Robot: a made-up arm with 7 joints. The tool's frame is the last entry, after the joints.
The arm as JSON. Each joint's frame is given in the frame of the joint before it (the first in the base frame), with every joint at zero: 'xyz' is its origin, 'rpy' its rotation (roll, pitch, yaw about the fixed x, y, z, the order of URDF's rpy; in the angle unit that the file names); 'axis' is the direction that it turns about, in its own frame. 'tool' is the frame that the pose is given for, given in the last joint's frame.
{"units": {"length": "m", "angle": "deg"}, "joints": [
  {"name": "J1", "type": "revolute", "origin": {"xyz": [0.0, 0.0, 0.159], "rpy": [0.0, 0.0, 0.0]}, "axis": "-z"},
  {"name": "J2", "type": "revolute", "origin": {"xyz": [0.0, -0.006, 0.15], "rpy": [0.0, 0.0, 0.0]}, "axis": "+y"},
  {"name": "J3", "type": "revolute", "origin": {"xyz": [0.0, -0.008, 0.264], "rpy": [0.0, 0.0, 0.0]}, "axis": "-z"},
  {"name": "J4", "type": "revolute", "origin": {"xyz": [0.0, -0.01, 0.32], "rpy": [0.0, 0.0, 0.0]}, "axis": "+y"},
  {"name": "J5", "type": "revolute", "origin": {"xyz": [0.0, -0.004, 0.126], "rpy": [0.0, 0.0, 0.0]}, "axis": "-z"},
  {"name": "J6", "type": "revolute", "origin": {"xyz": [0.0, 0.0, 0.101], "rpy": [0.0, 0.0, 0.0]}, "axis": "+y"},
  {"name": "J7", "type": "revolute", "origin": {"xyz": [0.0, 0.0, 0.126], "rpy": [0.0, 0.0, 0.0]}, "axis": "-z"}
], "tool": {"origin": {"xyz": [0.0, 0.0, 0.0], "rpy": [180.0, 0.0, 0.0]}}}
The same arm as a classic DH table. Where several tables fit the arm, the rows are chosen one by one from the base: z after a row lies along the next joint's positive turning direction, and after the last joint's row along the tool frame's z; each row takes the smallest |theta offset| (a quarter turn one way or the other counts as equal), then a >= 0, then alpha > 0; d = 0 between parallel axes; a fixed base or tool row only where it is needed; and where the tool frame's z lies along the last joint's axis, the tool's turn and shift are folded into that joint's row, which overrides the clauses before.
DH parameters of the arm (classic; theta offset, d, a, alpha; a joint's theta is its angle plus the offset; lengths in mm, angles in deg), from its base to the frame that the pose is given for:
base (fixed): 0 0 0 180
J1: 0 -309 0 90
J2: 0 -14 0 -90
J3: 0 -584 0 90
J4: 0 -14 0 -90
J5: 0 -227 0 90
J6: 0 0 0 -90
J7: 0 -126 0 0

